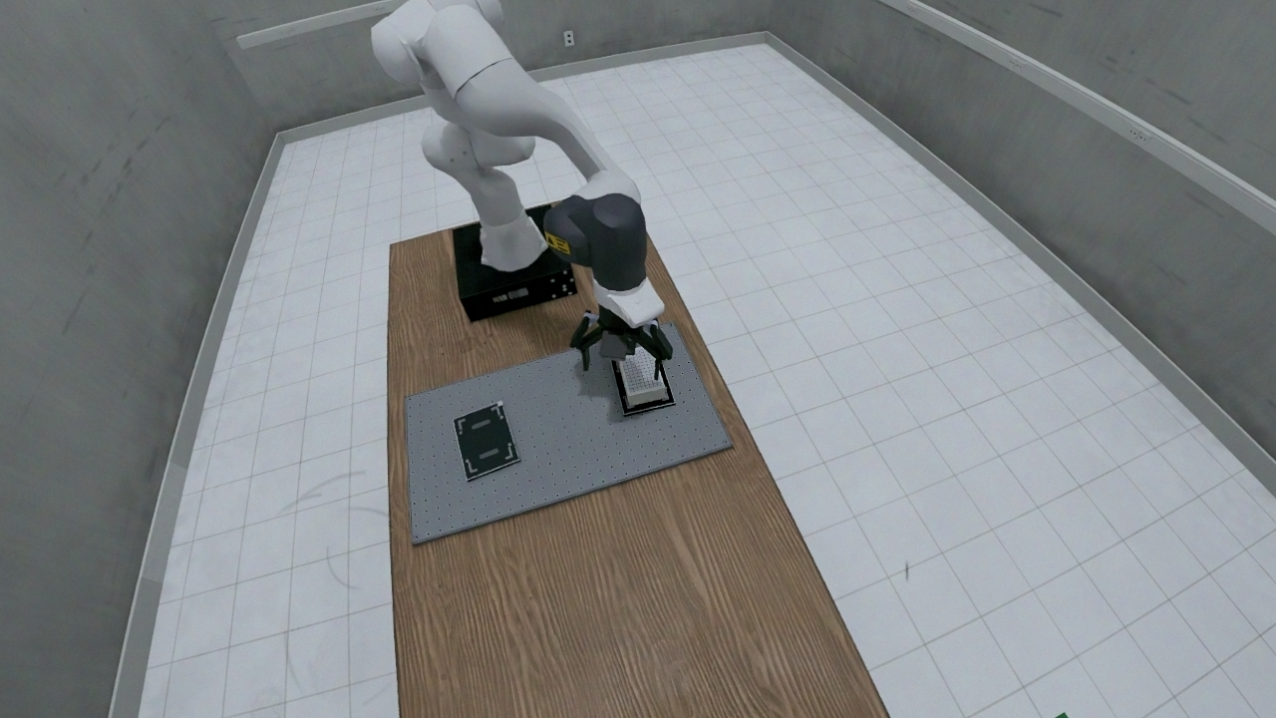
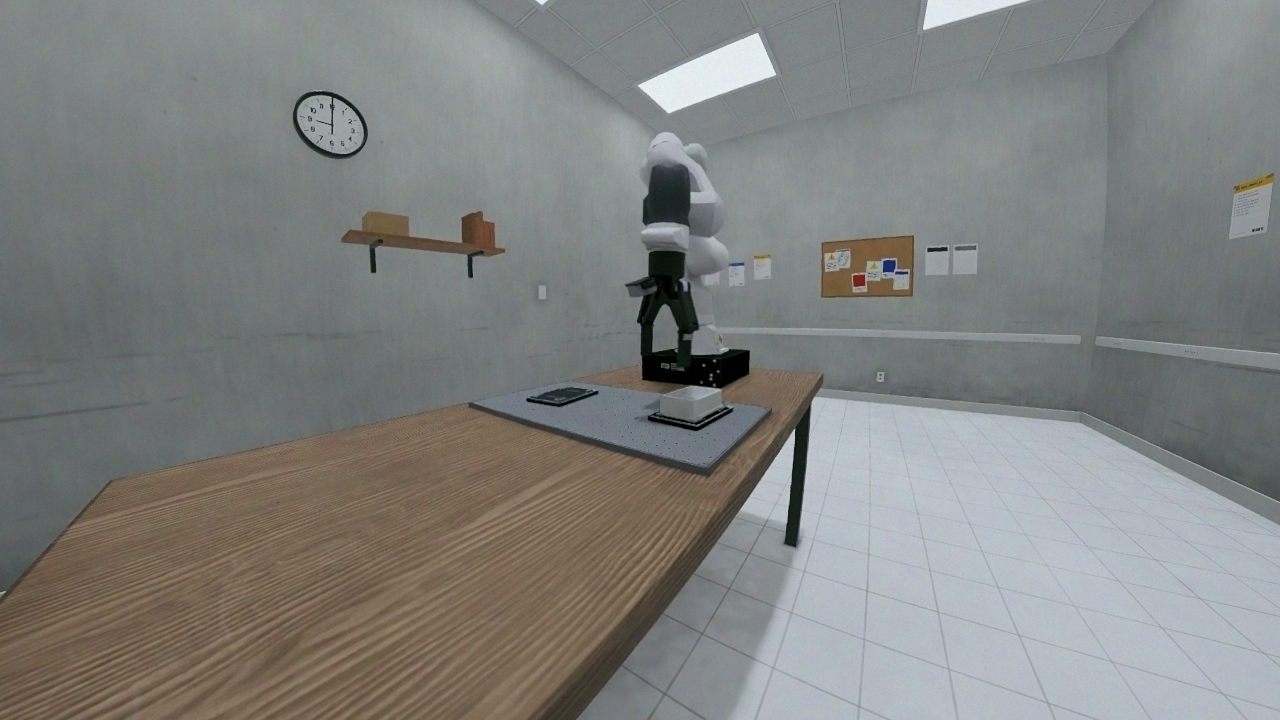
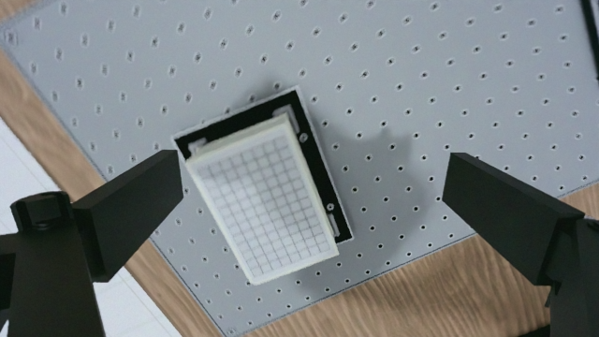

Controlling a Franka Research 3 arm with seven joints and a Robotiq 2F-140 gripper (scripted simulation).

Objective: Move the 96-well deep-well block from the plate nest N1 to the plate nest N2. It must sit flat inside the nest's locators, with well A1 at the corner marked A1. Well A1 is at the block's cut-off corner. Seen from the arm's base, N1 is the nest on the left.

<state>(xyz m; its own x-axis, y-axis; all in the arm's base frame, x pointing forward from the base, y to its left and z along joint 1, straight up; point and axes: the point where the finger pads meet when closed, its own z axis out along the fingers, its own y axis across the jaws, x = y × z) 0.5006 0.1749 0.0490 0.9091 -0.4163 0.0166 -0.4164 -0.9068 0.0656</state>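
My gripper is now 40 mm past the white 96-well deep-well block, 50 mm to the right of it and 100 mm above it. Also, from my hand: plate nest N1: 40 mm behind, 50 mm to the left, 130 mm below; A1 mark: 80 mm behind, 280 mm to the right, 120 mm below; plate nest N2: 330 mm to the right, 130 mm below.
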